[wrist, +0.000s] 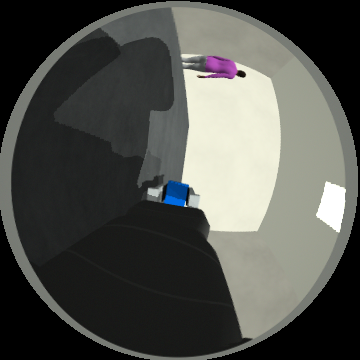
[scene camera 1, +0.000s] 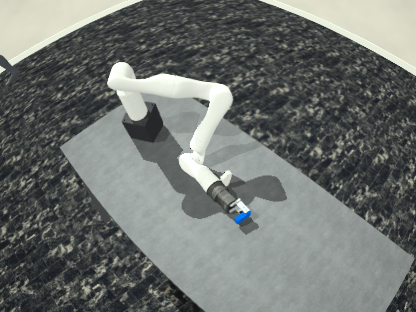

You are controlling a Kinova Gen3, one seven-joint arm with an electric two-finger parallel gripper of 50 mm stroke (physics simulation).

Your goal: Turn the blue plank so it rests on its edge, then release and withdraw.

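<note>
The blue plank [scene camera 1: 242, 217] [wrist: 176, 193] is held at the end of the arm, with its shadow on the table a little apart from it in the scene view, so it looks raised above the top. My gripper [scene camera 1: 241, 210] [wrist: 176, 191] is shut on the plank, with one pale finger on each side of it in the wrist view. The gripper is tilted well over toward the horizontal. The plank's far side and underside are hidden.
The grey table [scene camera 1: 310, 245] stretches under the arm. The black arm base [scene camera 1: 144, 123] stands at its back left end. The arm's shadows lie around the gripper. A person in a purple top [wrist: 220, 66] shows beyond the table edge in the wrist view.
</note>
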